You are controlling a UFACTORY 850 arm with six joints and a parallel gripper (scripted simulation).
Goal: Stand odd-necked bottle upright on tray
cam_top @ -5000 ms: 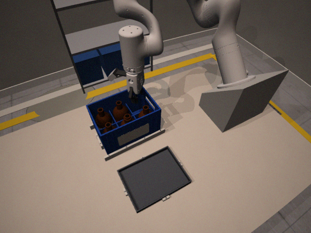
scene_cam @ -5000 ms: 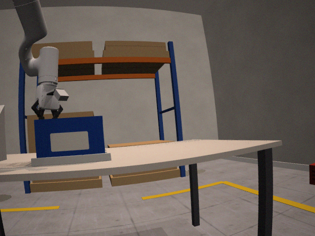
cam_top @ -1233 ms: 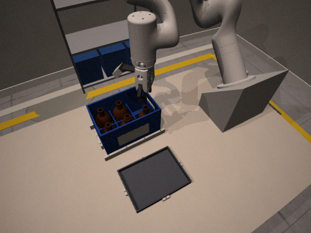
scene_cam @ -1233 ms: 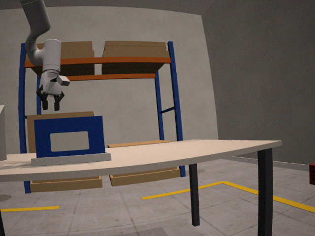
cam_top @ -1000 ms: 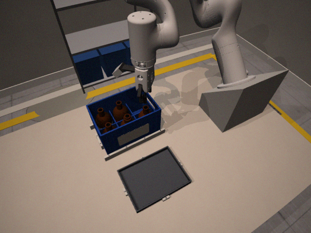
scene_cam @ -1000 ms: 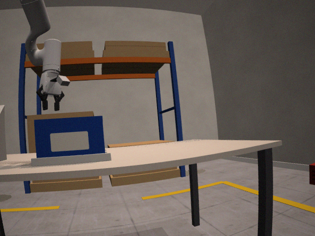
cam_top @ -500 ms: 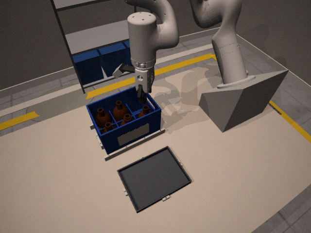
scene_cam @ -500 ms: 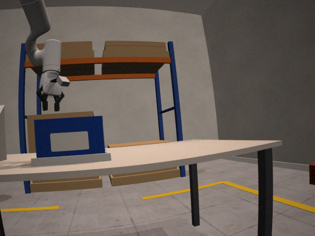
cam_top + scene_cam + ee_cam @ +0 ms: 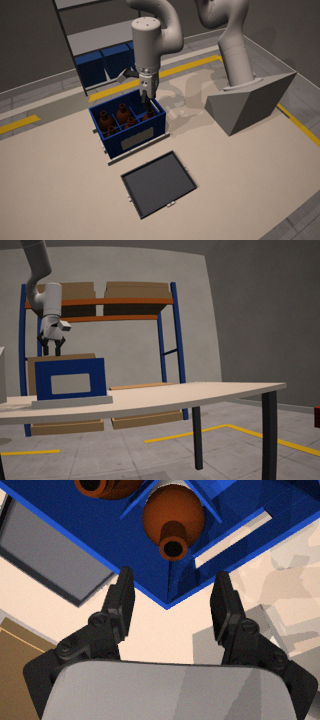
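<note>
My hand is 14 cm above the brown bottle, 9 cm short of it and 2 cm to the right of it. Round my hand: dark grey tray: 25 cm to the left, 21 cm below, 6 cm ahead; then crate: 14 cm below, 9 cm ahead, 3 cm to the right.
</note>
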